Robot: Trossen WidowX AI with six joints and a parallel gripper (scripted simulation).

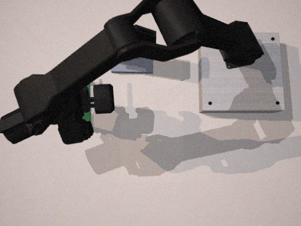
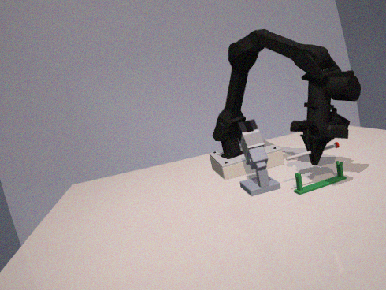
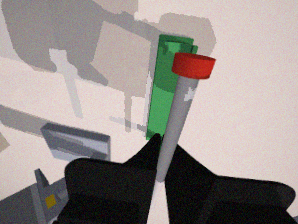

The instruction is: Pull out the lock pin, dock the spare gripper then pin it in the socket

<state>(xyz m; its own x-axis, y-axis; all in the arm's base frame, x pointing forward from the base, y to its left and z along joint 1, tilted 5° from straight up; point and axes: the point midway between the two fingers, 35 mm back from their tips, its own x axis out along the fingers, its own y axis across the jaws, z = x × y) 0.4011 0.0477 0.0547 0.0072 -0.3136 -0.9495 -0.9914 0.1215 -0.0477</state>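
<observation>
The green cradle is 10 mm to the left of my gripper tip and 30 mm below it. Also, from my gripper tip: grey mount 130 mm behind, 90 mm to the right; spare gripper 150 mm behind, 90 mm to the right, 60 mm above.
</observation>
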